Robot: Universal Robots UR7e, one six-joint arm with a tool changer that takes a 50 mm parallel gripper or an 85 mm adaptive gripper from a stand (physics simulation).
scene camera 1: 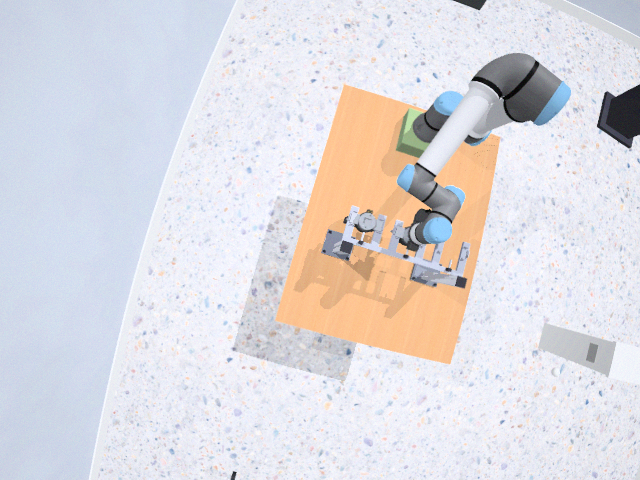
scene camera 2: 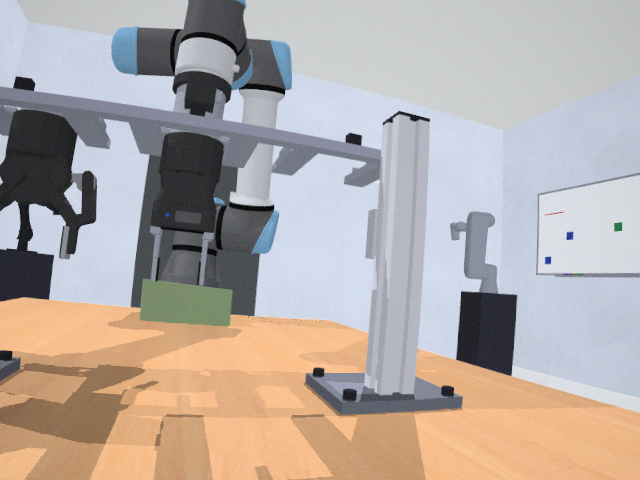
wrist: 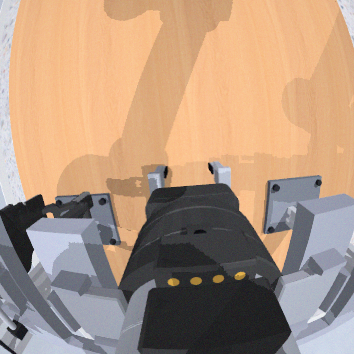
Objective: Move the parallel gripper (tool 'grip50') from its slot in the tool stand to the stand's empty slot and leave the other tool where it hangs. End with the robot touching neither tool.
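Seen in the pictures: arm's base, origin of the base link: [scene camera 1: 426,129] [scene camera 2: 189,286].
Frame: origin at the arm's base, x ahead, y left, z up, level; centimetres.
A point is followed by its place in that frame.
Note:
The parallel gripper [scene camera 2: 178,282] [wrist: 188,170] is coupled to the arm's wrist and points down. Its two fingers are apart with nothing between them. Its upper body is between the two fork arms of the stand's middle slot; whether it rests on them I cannot tell. The tool stand [scene camera 1: 385,251] @(y -0.2, x 67.2, z 20.0 cm) [scene camera 2: 405,258] @(y 31.1, x 66.7, z 7.4 cm) spans the table. The adaptive gripper [scene camera 1: 367,221] [scene camera 2: 38,170] [wrist: 25,225] hangs in the end slot, at the left in all three views. The slot at the other end holds no tool; one of its fork arms [scene camera 1: 463,255] @(y 29.3, x 55.0, z 20.0 cm) shows at the right. The wrist hides much of the middle slot in scene camera 1.
The stand's post and bolted base plate [scene camera 2: 434,403] @(y 34.7, x 69.0, z -7.5 cm) [wrist: 295,197] @(y 30.1, x 61.7, z -7.0 cm) are to the right of the gripper. The other base plate [scene camera 1: 337,245] @(y -16.5, x 71.9, z 7.0 cm) is at the left. A green block [scene camera 1: 408,139] @(y -6.5, x 10.4, z 1.0 cm) [scene camera 2: 186,303] @(y 1.2, x 11.9, z -3.5 cm) is by the arm's base on the wooden table [scene camera 1: 330,155] @(y -37.5, x 31.4, z -8.2 cm).

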